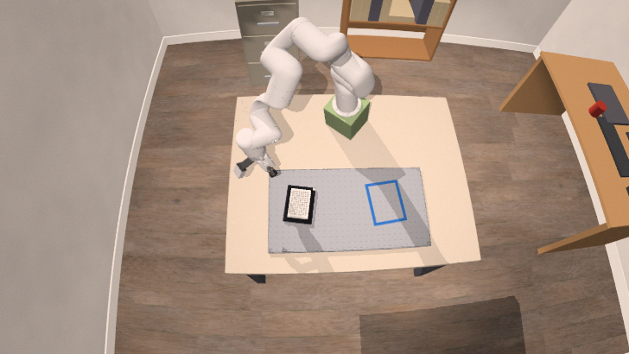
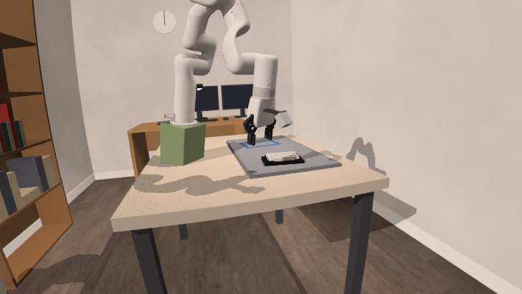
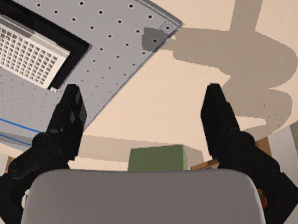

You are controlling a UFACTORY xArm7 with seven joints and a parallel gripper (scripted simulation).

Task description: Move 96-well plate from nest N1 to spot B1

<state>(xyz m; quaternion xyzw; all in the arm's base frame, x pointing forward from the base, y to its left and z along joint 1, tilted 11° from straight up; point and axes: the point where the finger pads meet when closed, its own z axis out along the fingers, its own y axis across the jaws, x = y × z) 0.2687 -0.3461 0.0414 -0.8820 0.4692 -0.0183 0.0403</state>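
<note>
Now: hand 13 cm short of the white 96-well plate, 12 cm to the right of it and 11 cm above it. From my hand the other things lie so: black plate nest N1: 13 cm ahead, 12 cm to the left, 12 cm below.
</note>
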